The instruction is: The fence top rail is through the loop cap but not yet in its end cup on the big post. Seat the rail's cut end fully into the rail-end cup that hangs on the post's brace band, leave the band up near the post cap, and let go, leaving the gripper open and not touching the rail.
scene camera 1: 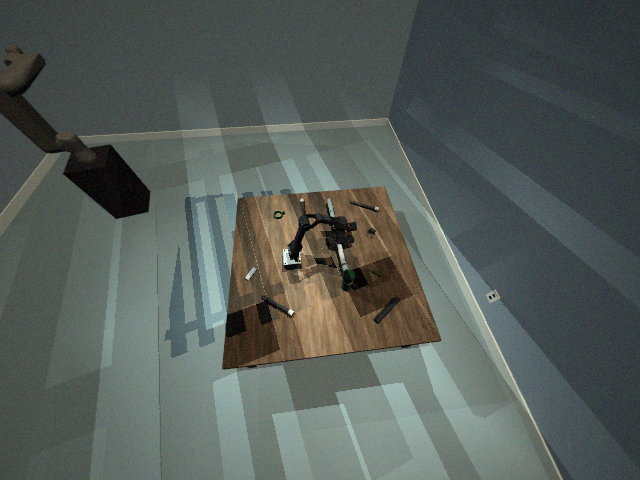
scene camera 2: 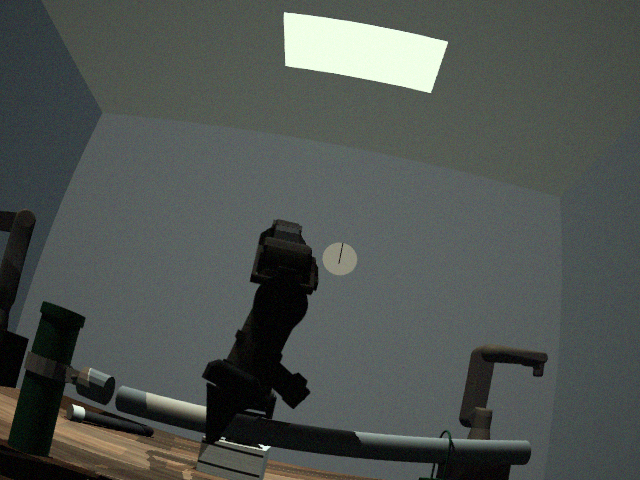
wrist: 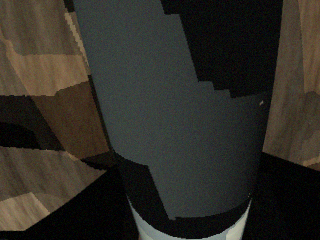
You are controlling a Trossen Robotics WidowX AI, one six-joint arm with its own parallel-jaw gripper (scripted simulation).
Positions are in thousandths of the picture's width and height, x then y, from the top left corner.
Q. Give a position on a grey rail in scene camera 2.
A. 418, 901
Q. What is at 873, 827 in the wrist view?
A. The gripper.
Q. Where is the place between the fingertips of the gripper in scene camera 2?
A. At 330, 920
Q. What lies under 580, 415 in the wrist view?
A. A grey rail.
